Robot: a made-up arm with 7 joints.
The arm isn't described. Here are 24 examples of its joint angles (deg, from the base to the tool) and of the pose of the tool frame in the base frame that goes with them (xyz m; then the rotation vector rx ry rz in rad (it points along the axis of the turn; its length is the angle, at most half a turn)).
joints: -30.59 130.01 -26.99 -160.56 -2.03 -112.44 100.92
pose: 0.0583 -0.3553 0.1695 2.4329 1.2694 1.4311
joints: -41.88 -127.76 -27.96 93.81 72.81 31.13 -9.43
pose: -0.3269 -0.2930 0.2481 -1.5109 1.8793 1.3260
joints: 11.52 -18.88 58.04 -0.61 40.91 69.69 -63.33
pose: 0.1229 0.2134 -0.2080 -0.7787 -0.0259 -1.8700
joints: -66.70 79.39 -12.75 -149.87 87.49 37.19 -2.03
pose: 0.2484 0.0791 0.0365 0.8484 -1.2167 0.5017
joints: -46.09 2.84 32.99 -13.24 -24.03 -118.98 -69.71
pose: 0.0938 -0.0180 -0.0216 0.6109 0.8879 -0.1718
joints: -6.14 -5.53 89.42 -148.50 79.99 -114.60 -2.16
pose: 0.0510 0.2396 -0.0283 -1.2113 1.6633 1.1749
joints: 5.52 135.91 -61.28 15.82 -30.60 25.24 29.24
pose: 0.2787 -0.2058 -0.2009 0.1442 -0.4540 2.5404
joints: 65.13 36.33 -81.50 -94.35 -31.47 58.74 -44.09
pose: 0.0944 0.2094 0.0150 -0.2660 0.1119 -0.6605
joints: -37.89 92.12 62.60 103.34 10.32 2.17 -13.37
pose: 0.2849 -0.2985 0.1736 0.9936 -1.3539 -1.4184
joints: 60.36 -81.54 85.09 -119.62 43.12 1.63 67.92
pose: -0.2057 0.0140 -0.1113 -0.6104 -1.3244 -2.0059
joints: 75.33 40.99 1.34 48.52 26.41 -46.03 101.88
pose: 0.1945 0.4265 0.1211 0.6068 1.0789 -2.3910
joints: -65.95 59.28 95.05 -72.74 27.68 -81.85 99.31
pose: 0.0411 -0.0362 0.2104 0.4148 1.2729 -0.5851
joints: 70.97 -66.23 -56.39 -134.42 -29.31 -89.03 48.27
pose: -0.3349 0.0336 0.0621 1.6100 -0.5654 0.7619
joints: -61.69 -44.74 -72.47 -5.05 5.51 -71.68 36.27
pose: -0.2650 0.0600 -0.1654 -1.1232 0.3796 -1.8938
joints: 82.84 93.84 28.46 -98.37 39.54 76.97 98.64
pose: 0.1263 0.0085 -0.0546 -0.3659 0.5271 1.2578
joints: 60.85 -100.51 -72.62 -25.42 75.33 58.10 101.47
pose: -0.0356 -0.0397 -0.2163 -0.5916 0.6967 -2.8711
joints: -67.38 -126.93 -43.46 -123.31 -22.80 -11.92 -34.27
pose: -0.3254 -0.0739 0.0738 -1.0406 -0.5367 1.5284
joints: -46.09 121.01 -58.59 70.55 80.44 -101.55 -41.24
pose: 0.2934 -0.1878 0.1555 1.8864 1.6872 1.2509
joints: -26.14 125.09 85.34 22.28 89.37 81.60 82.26
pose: -0.2101 -0.3174 -0.0398 -2.3469 0.0206 -1.0707
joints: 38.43 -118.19 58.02 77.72 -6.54 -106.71 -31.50
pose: -0.3325 0.0962 -0.0431 0.6423 -1.7872 -1.9516
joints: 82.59 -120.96 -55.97 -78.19 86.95 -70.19 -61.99
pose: -0.1732 0.0004 -0.1506 -0.2249 0.3745 -0.6460
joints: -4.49 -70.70 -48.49 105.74 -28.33 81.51 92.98
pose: -0.5054 0.0564 -0.1554 0.0524 -0.5296 -0.1067
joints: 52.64 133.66 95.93 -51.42 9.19 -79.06 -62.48
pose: 0.0663 -0.1359 -0.1916 -0.0747 0.4768 2.9279
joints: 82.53 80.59 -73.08 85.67 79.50 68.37 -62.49
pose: 0.2698 0.0099 0.1735 1.6510 1.7912 1.2374
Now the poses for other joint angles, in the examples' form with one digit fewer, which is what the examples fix.
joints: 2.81 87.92 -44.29 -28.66 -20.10 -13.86 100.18
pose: 0.204 -0.076 -0.229 -1.183 -1.316 -1.946
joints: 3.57 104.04 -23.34 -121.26 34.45 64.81 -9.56
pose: 0.106 -0.099 0.090 -2.731 1.270 0.079
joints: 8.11 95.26 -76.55 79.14 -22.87 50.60 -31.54
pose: 0.416 -0.009 0.005 -1.341 -1.967 1.386
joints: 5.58 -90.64 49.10 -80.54 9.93 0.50 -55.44
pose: -0.184 0.100 -0.051 0.271 -0.488 -1.134
